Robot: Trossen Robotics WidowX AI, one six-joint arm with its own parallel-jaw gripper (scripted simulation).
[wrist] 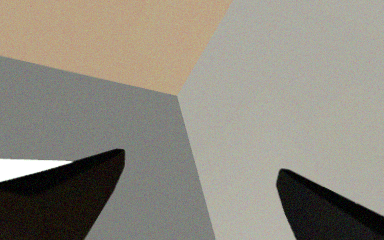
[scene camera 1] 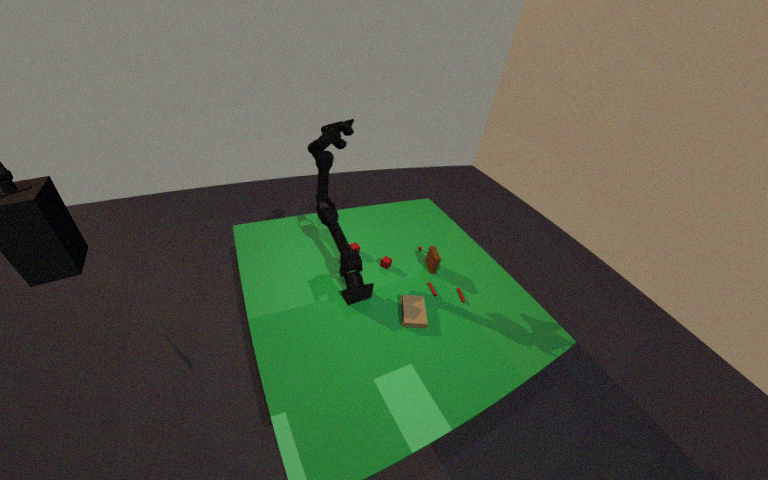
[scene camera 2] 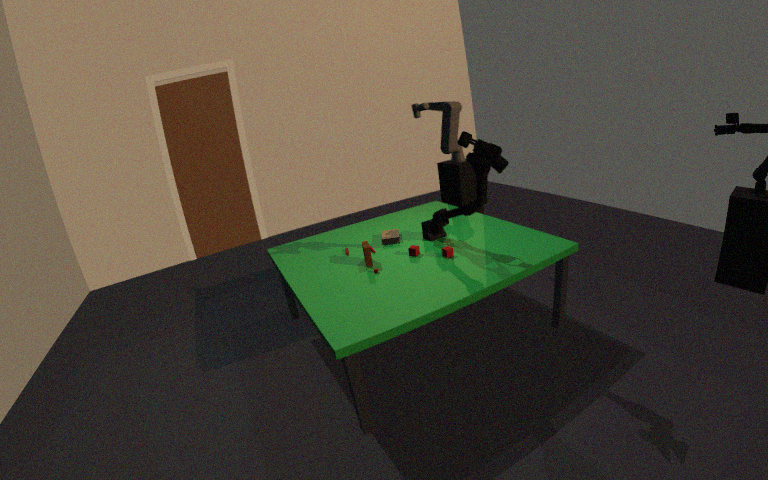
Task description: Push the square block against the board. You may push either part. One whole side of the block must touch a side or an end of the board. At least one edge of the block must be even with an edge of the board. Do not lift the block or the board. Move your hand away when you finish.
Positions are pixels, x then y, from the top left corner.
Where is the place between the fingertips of my gripper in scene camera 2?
472,140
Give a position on a board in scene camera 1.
414,315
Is my gripper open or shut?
Open.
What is my gripper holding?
Nothing.
